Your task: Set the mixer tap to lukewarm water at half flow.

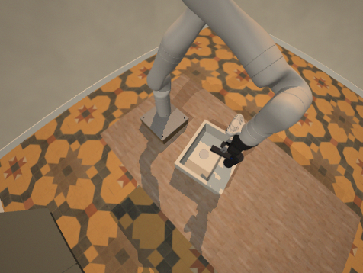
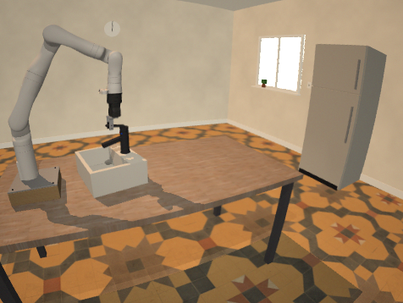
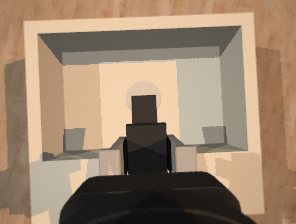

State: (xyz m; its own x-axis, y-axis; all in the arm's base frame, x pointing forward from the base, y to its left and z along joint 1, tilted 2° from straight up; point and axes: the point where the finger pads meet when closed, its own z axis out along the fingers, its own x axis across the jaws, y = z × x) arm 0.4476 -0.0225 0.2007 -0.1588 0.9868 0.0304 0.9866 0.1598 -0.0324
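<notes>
My gripper is now 30 mm short of the black lever. Round my hand: sink basin: 40 mm behind, 10 mm to the right, 240 mm below; black mixer tap: 50 mm ahead, 10 mm to the left, 50 mm below.
</notes>
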